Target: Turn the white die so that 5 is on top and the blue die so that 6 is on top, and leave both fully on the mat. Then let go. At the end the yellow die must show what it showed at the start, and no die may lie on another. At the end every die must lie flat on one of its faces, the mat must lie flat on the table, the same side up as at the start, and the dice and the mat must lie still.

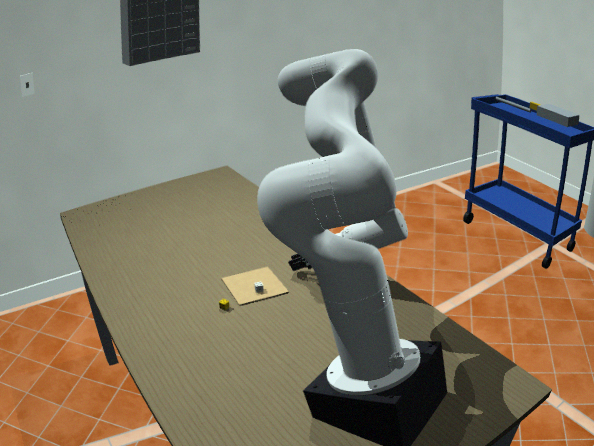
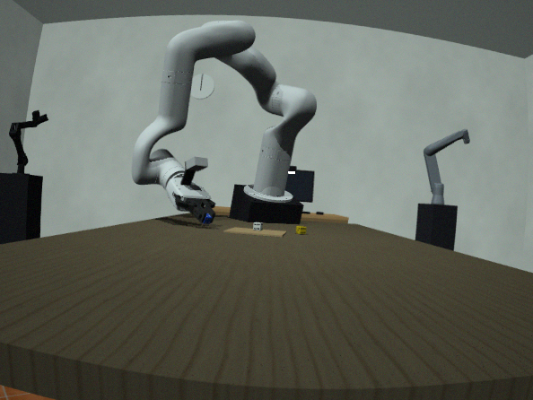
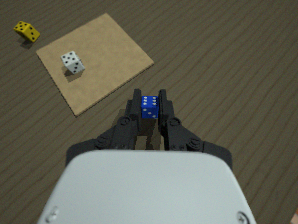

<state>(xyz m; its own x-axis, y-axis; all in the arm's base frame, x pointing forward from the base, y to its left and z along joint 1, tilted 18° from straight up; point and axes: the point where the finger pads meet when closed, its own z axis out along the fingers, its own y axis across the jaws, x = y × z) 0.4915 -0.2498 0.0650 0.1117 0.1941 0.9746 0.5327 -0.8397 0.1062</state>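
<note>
The blue die is 1 cm below my hand and 1 cm ahead of it. The rest, counted from my hand: white die (14 cm to the left, 2 cm below); tan mat (13 cm to the left, 4 cm below, 3 cm ahead); yellow die (26 cm to the left, 3 cm below).
</note>
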